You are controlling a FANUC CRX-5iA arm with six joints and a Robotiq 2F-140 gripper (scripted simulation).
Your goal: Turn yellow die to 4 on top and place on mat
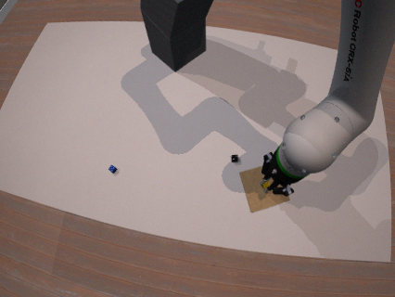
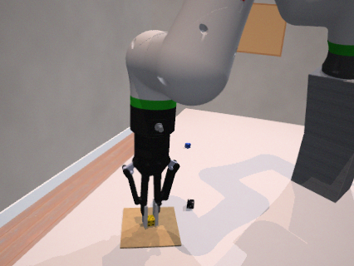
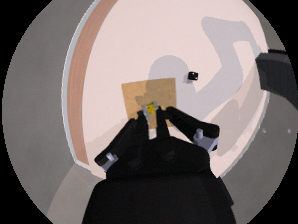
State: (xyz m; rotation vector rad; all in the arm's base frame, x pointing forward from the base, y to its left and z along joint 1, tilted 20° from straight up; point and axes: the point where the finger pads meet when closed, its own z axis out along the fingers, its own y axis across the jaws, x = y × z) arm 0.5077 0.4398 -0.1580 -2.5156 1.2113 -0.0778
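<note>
Now: hand 2 cm above the yellow die. Also, from my hand: black die (12 cm to the right, 7 cm behind, 3 cm below); then blue die (51 cm to the right, 7 cm ahead, 3 cm below); then brown mat (4 cm below).
</note>
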